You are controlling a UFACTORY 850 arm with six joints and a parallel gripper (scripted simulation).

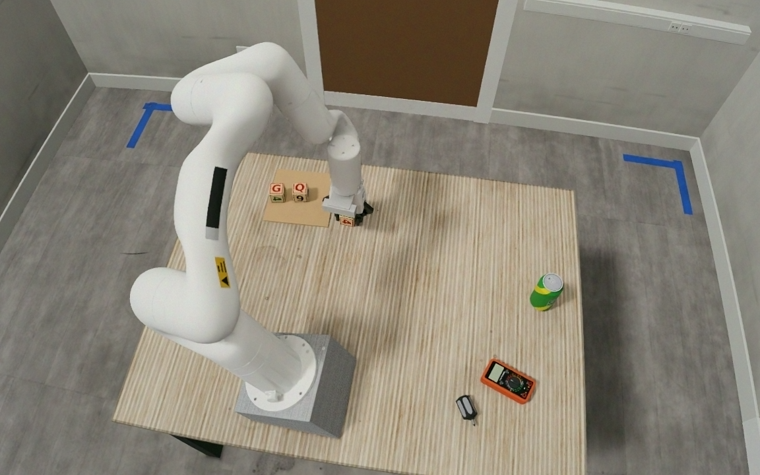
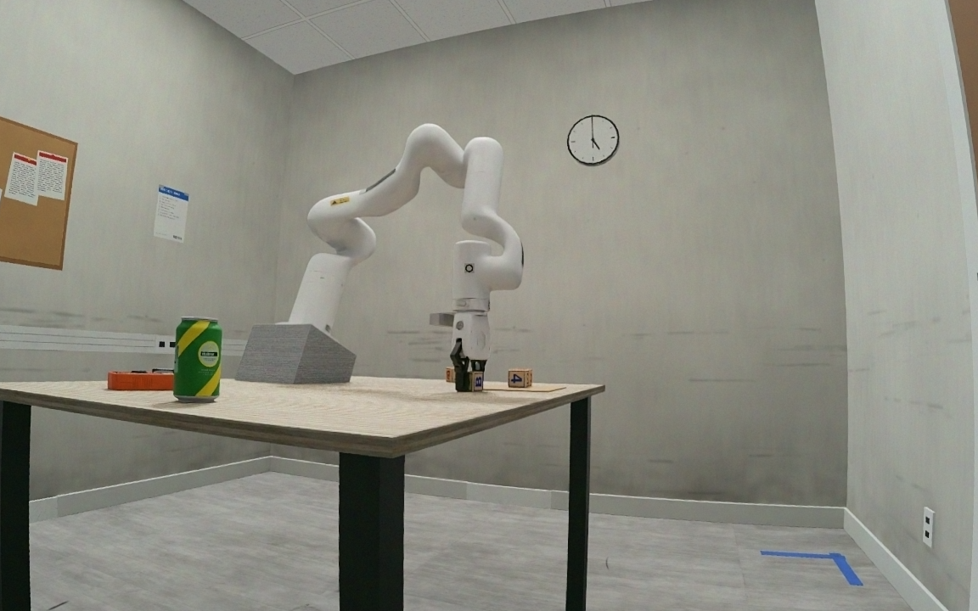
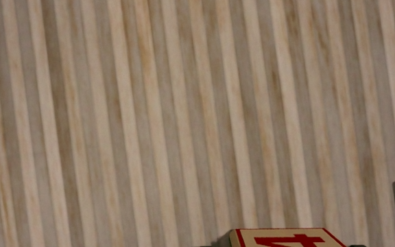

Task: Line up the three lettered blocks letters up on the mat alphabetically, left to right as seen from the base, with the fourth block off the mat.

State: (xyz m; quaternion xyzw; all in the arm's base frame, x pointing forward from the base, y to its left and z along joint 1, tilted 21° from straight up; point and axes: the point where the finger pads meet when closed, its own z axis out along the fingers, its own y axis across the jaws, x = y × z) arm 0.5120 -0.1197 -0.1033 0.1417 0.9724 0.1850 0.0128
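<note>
My hand is right at the X block. From my hand the other things lie so: G block (22 cm to the left, 9 cm ahead, 1 cm above); then tan mat (15 cm to the left, 9 cm ahead, 2 cm below); then Q block (15 cm to the left, 9 cm ahead, 1 cm above).
</note>
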